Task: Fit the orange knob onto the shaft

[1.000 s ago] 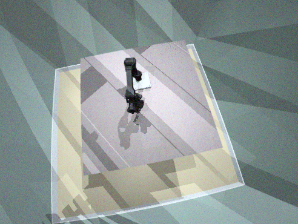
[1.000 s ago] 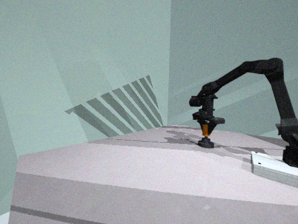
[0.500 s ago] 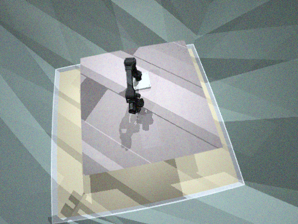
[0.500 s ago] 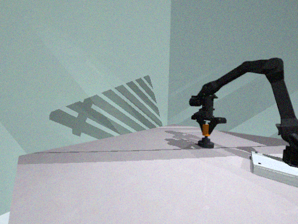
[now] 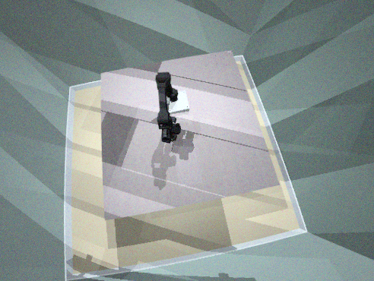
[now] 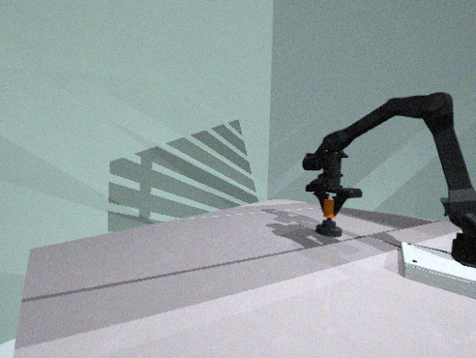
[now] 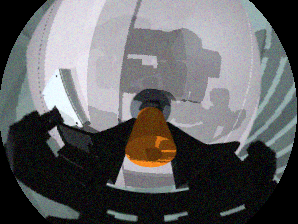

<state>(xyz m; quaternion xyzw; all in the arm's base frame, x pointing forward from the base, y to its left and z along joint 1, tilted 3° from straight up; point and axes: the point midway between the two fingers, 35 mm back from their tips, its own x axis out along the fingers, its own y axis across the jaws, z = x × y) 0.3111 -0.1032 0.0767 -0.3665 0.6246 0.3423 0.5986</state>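
My gripper tip is now 20 mm below the orange knob. From my gripper tip the other things lie so: dark round pedestal (40 mm below).
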